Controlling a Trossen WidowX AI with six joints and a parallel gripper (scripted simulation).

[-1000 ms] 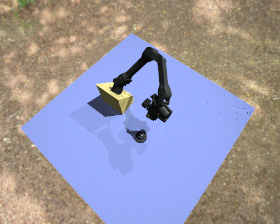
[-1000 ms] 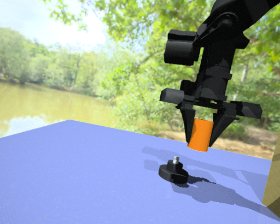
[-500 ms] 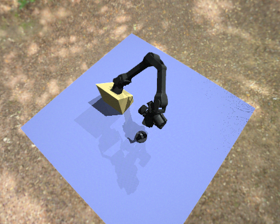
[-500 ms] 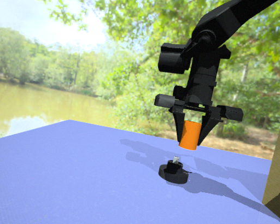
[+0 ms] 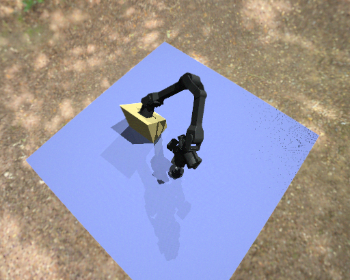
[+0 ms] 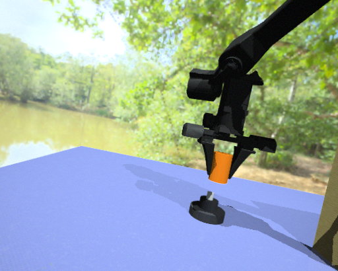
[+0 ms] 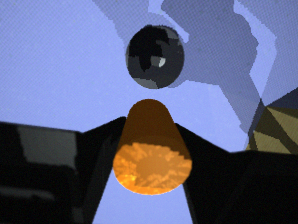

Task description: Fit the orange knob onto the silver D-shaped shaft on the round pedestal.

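Right now the round pedestal is 10 mm behind my gripper tip, 50 mm to the right of it and 80 mm below it. The rest, counted from my gripper tip: orange knob (30 mm above).
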